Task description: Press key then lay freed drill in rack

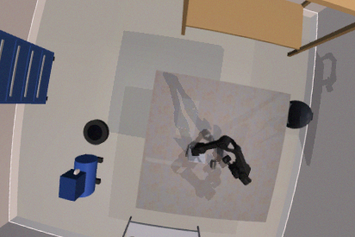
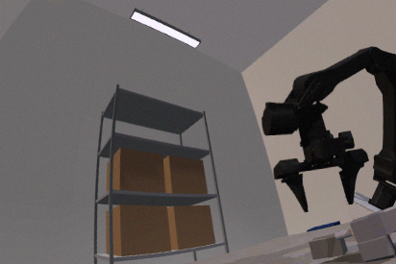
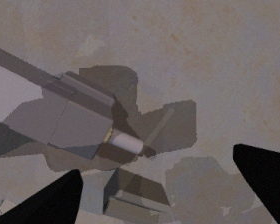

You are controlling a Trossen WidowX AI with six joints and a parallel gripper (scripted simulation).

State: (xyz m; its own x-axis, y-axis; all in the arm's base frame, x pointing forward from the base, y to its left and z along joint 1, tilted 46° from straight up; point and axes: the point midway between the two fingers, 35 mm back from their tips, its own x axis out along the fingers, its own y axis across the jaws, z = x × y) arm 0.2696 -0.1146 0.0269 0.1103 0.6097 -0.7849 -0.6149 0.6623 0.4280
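The drill lies 20 mm behind my gripper tip, 60 mm to the left of it and 50 mm below it. Also, from my gripper tip: dark grey block 20 mm behind, 110 mm to the left, 60 mm below; blue-grey key 20 mm behind, 150 mm to the left, 50 mm below; rack 90 mm behind, 50 mm to the right, 80 mm below.
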